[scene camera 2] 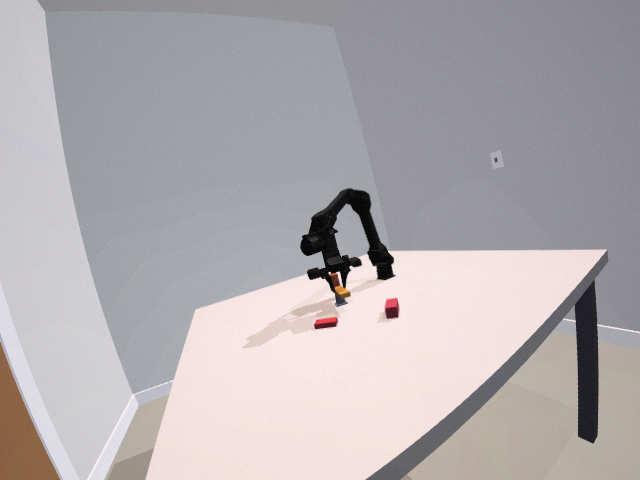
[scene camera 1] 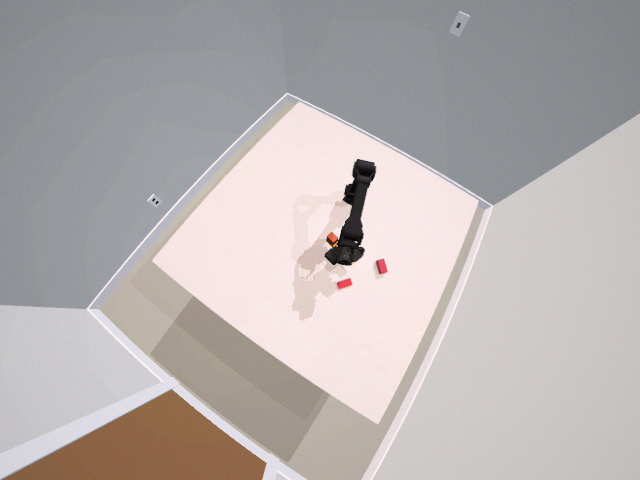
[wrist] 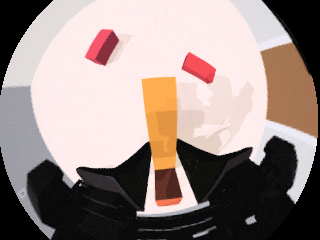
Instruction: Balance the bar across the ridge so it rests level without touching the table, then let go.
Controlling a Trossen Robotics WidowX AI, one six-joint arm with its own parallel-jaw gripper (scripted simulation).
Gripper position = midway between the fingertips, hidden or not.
Note:
My gripper [scene camera 2: 339, 291] carries an orange bar [wrist: 160, 93].
My gripper shows as well in the wrist view [wrist: 162, 142].

